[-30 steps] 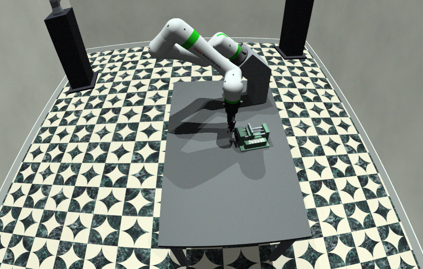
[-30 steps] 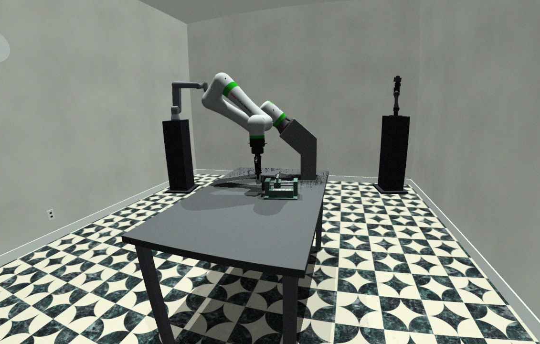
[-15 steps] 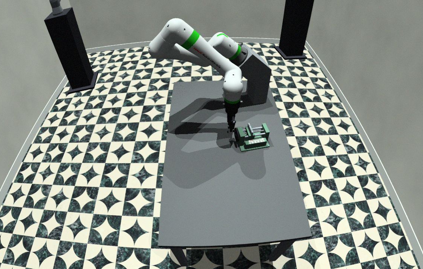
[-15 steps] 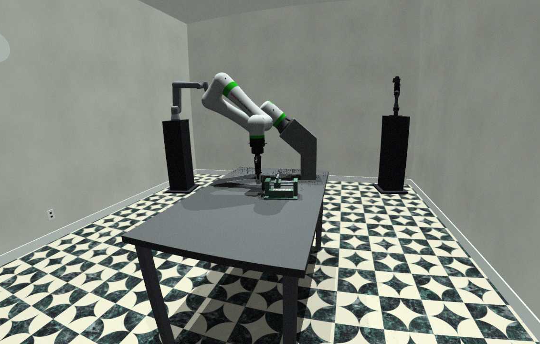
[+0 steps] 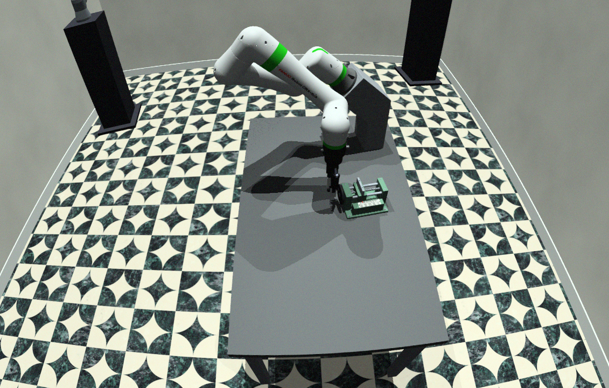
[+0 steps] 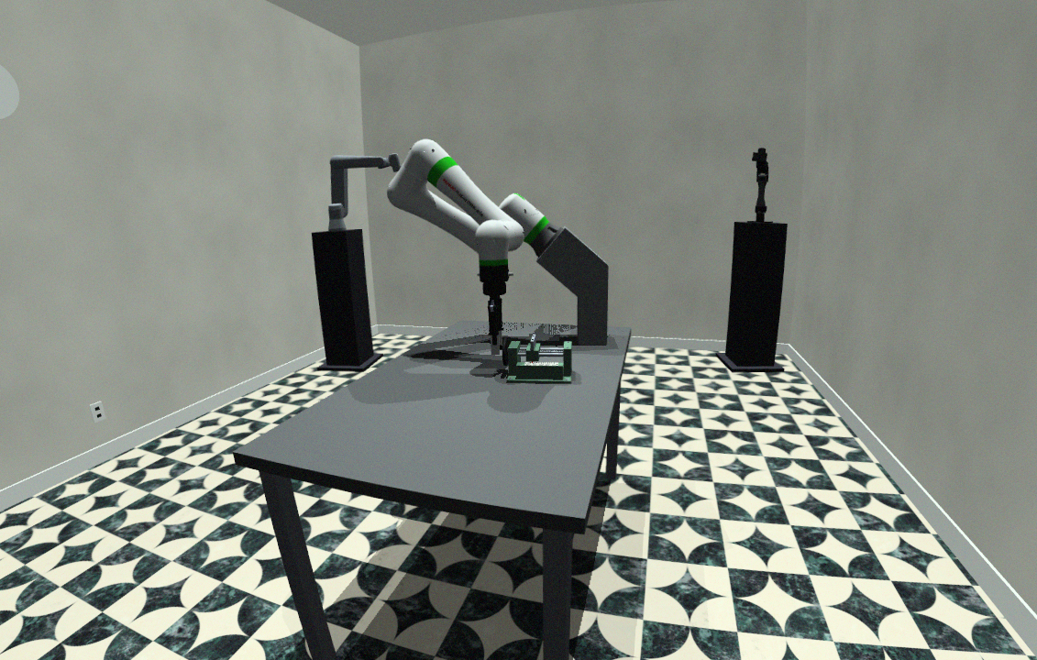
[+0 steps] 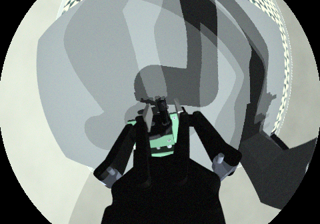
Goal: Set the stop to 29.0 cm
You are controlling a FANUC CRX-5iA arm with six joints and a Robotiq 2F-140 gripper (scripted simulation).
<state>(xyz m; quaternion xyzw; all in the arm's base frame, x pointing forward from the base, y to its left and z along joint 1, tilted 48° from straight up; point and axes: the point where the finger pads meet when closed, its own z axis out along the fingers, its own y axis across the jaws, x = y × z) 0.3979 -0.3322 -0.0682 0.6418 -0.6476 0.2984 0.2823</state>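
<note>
The black handwheel is 1 cm ahead of my hand, 2 cm to the left of it and 2 cm below it. Round my hand: green stop fixture: 5 cm ahead, 12 cm to the left, 1 cm below.
</note>
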